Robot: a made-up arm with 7 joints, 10 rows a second.
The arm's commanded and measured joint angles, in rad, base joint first. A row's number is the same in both.
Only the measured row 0 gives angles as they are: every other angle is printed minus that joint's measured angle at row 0.
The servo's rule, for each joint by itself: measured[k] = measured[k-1] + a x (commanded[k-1-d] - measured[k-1]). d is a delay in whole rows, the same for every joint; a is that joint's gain. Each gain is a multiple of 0.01, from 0.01 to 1. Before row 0 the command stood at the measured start. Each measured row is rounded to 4 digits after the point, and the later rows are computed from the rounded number. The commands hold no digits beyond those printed.
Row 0, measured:
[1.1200, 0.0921, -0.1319, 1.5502, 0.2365, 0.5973, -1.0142]
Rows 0 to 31, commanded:
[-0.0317, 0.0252, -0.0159, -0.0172, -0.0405, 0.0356, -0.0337]
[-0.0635, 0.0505, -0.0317, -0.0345, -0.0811, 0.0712, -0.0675]
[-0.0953, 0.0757, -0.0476, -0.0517, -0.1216, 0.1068, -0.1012]
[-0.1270, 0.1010, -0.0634, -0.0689, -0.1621, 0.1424, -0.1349]
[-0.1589, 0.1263, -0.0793, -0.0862, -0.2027, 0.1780, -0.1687]
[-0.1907, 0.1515, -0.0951, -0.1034, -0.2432, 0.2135, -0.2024]
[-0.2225, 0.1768, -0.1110, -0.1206, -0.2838, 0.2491, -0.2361]
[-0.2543, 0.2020, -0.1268, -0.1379, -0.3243, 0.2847, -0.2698]
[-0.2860, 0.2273, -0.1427, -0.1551, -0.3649, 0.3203, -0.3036]
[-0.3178, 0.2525, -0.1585, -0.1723, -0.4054, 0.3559, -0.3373]
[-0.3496, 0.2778, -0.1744, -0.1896, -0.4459, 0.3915, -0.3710]
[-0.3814, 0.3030, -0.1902, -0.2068, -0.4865, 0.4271, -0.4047]
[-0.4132, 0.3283, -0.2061, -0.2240, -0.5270, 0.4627, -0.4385]
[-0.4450, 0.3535, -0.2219, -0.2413, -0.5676, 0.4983, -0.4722]
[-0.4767, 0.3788, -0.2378, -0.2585, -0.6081, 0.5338, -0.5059]
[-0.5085, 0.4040, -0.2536, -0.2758, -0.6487, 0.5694, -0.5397]
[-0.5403, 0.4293, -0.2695, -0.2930, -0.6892, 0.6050, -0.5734]
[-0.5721, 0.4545, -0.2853, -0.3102, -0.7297, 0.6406, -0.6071]
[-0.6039, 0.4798, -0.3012, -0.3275, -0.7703, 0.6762, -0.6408]
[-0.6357, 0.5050, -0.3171, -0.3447, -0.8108, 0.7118, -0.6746]
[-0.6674, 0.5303, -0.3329, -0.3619, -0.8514, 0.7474, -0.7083]
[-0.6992, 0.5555, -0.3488, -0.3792, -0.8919, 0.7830, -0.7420]
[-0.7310, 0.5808, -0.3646, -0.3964, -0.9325, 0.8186, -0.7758]
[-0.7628, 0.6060, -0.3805, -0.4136, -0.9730, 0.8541, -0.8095]
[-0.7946, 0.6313, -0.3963, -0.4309, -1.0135, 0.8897, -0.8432]
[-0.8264, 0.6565, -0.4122, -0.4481, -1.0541, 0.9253, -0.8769]
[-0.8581, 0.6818, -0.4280, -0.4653, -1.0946, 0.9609, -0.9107]
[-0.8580, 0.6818, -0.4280, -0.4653, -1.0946, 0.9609, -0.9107]
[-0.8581, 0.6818, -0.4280, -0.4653, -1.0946, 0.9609, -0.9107]
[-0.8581, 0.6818, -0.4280, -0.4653, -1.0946, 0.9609, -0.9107]
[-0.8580, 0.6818, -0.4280, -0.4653, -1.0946, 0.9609, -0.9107]
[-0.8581, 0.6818, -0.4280, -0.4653, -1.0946, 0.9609, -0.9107]
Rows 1 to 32, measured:
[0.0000, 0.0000, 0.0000, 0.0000, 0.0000, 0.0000, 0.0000]
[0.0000, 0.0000, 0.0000, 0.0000, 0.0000, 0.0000, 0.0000]
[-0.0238, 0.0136, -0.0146, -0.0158, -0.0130, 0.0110, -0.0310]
[-0.0536, 0.0335, -0.0303, -0.0330, -0.0348, 0.0297, -0.0646]
[-0.0849, 0.0563, -0.0462, -0.0502, -0.0626, 0.0536, -0.0983]
[-0.1165, 0.0804, -0.0620, -0.0674, -0.0944, 0.0811, -0.1320]
[-0.1483, 0.1052, -0.0779, -0.0847, -0.1291, 0.1111, -0.1658]
[-0.1801, 0.1302, -0.0937, -0.1019, -0.1656, 0.1428, -0.1995]
[-0.2119, 0.1554, -0.1096, -0.1191, -0.2034, 0.1758, -0.2332]
[-0.2437, 0.1806, -0.1254, -0.1364, -0.2421, 0.2096, -0.2669]
[-0.2754, 0.2058, -0.1413, -0.1536, -0.2814, 0.2439, -0.3007]
[-0.3072, 0.2310, -0.1571, -0.1708, -0.3211, 0.2786, -0.3344]
[-0.3390, 0.2563, -0.1730, -0.1881, -0.3610, 0.3136, -0.3681]
[-0.3708, 0.2815, -0.1888, -0.2053, -0.4012, 0.3488, -0.4018]
[-0.4026, 0.3068, -0.2047, -0.2225, -0.4415, 0.3841, -0.4356]
[-0.4344, 0.3320, -0.2205, -0.2398, -0.4819, 0.4195, -0.4693]
[-0.4661, 0.3573, -0.2364, -0.2570, -0.5223, 0.4549, -0.5030]
[-0.4979, 0.3825, -0.2522, -0.2743, -0.5627, 0.4904, -0.5368]
[-0.5297, 0.4078, -0.2681, -0.2915, -0.6032, 0.5259, -0.5705]
[-0.5615, 0.4330, -0.2839, -0.3087, -0.6437, 0.5615, -0.6042]
[-0.5933, 0.4583, -0.2998, -0.3260, -0.6842, 0.5971, -0.6379]
[-0.6251, 0.4835, -0.3157, -0.3432, -0.7247, 0.6327, -0.6717]
[-0.6568, 0.5088, -0.3315, -0.3604, -0.7652, 0.6683, -0.7054]
[-0.6886, 0.5340, -0.3474, -0.3777, -0.8057, 0.7039, -0.7391]
[-0.7204, 0.5593, -0.3632, -0.3949, -0.8463, 0.7395, -0.7729]
[-0.7522, 0.5845, -0.3791, -0.4121, -0.8868, 0.7750, -0.8066]
[-0.7840, 0.6098, -0.3949, -0.4294, -0.9273, 0.8106, -0.8403]
[-0.8158, 0.6350, -0.4108, -0.4466, -0.9679, 0.8462, -0.8740]
[-0.8475, 0.6603, -0.4266, -0.4638, -1.0084, 0.8818, -0.9078]
[-0.8554, 0.6719, -0.4279, -0.4652, -1.0360, 0.9063, -0.9105]
[-0.8574, 0.6772, -0.4280, -0.4653, -1.0548, 0.9232, -0.9107]
[-0.8579, 0.6797, -0.4280, -0.4653, -1.0675, 0.9349, -0.9107]
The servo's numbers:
d 2
a 0.75 0.54 0.92 0.92 0.32 0.31 0.92

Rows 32 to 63, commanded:
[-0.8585, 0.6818, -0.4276, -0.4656, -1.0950, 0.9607, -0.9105]
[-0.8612, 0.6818, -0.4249, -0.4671, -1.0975, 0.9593, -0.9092]
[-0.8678, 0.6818, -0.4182, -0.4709, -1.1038, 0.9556, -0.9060]
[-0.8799, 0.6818, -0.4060, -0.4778, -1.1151, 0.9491, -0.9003]
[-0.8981, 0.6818, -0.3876, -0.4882, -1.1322, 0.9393, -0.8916]
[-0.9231, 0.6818, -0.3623, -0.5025, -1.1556, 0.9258, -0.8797]
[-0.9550, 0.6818, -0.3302, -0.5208, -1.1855, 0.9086, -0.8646]
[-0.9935, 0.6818, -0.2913, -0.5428, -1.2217, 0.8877, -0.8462]
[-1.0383, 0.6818, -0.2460, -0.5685, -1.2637, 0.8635, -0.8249]
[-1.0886, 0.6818, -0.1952, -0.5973, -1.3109, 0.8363, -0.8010]
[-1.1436, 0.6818, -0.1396, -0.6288, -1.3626, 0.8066, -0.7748]
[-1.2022, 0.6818, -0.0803, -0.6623, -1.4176, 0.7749, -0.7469]
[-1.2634, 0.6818, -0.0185, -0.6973, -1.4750, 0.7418, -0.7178]
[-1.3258, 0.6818, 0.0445, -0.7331, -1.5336, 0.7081, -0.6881]
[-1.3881, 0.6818, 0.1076, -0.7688, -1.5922, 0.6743, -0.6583]
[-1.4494, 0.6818, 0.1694, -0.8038, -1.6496, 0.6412, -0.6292]
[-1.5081, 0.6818, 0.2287, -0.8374, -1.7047, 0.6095, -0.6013]
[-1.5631, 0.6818, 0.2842, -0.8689, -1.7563, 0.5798, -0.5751]
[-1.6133, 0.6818, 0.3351, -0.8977, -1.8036, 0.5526, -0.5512]
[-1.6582, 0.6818, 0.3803, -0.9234, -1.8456, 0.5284, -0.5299]
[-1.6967, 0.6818, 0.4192, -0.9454, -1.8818, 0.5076, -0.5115]
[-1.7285, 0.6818, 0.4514, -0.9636, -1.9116, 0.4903, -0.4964]
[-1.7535, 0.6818, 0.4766, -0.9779, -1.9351, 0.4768, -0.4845]
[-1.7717, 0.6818, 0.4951, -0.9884, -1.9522, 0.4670, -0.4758]
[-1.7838, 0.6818, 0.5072, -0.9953, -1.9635, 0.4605, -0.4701]
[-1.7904, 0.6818, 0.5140, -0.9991, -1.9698, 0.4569, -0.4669]
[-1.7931, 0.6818, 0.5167, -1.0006, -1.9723, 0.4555, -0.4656]
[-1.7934, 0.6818, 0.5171, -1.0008, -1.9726, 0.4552, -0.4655]
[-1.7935, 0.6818, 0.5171, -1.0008, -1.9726, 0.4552, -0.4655]
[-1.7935, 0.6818, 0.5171, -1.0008, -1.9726, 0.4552, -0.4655]
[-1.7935, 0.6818, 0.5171, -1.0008, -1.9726, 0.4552, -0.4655]
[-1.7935, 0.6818, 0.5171, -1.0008, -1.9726, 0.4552, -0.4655]
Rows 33 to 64, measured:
[-0.8580, 0.6808, -0.4280, -0.4653, -1.0762, 0.9430, -0.9107]
[-0.8581, 0.6813, -0.4280, -0.4653, -1.0821, 0.9485, -0.9107]
[-0.8584, 0.6816, -0.4276, -0.4656, -1.0862, 0.9523, -0.9105]
[-0.8605, 0.6817, -0.4251, -0.4670, -1.0898, 0.9545, -0.9093]
[-0.8660, 0.6818, -0.4188, -0.4706, -1.0943, 0.9548, -0.9063]
[-0.8764, 0.6818, -0.4070, -0.4772, -1.1010, 0.9530, -0.9008]
[-0.8927, 0.6818, -0.3892, -0.4873, -1.1110, 0.9488, -0.8923]
[-0.9155, 0.6818, -0.3645, -0.5013, -1.1253, 0.9417, -0.8807]
[-0.9451, 0.6818, -0.3329, -0.5192, -1.1446, 0.9314, -0.8659]
[-0.9814, 0.6818, -0.2946, -0.5409, -1.1693, 0.9179, -0.8478]
[-1.0241, 0.6818, -0.2499, -0.5663, -1.1995, 0.9010, -0.8267]
[-1.0725, 0.6818, -0.1996, -0.5948, -1.2351, 0.8809, -0.8031]
[-1.1258, 0.6818, -0.1444, -0.6261, -1.2759, 0.8579, -0.7771]
[-1.1831, 0.6818, -0.0854, -0.6594, -1.3212, 0.8322, -0.7493]
[-1.2433, 0.6818, -0.0239, -0.6943, -1.3704, 0.8042, -0.7203]
[-1.3052, 0.6818, 0.0390, -0.7300, -1.4226, 0.7744, -0.6907]
[-1.3674, 0.6818, 0.1021, -0.7657, -1.4769, 0.7434, -0.6609]
[-1.4289, 0.6818, 0.1640, -0.8008, -1.5322, 0.7117, -0.6317]
[-1.4883, 0.6818, 0.2235, -0.8345, -1.5874, 0.6800, -0.6037]
[-1.5444, 0.6818, 0.2793, -0.8661, -1.6414, 0.6489, -0.5774]
[-1.5961, 0.6818, 0.3306, -0.8952, -1.6933, 0.6190, -0.5533]
[-1.6427, 0.6818, 0.3763, -0.9211, -1.7420, 0.5909, -0.5318]
[-1.6832, 0.6818, 0.4158, -0.9435, -1.7867, 0.5651, -0.5131]
[-1.7172, 0.6818, 0.4486, -0.9620, -1.8267, 0.5419, -0.4977]
[-1.7444, 0.6818, 0.4744, -0.9766, -1.8614, 0.5217, -0.4856]
[-1.7649, 0.6818, 0.4934, -0.9875, -1.8905, 0.5047, -0.4766]
[-1.7791, 0.6818, 0.5061, -0.9947, -1.9139, 0.4910, -0.4706]
[-1.7876, 0.6818, 0.5134, -0.9987, -1.9318, 0.4804, -0.4672]
[-1.7917, 0.6818, 0.5164, -1.0004, -1.9448, 0.4727, -0.4657]
[-1.7930, 0.6818, 0.5170, -1.0008, -1.9537, 0.4673, -0.4655]
[-1.7934, 0.6818, 0.5171, -1.0008, -1.9597, 0.4635, -0.4655]
[-1.7935, 0.6818, 0.5171, -1.0008, -1.9638, 0.4609, -0.4655]

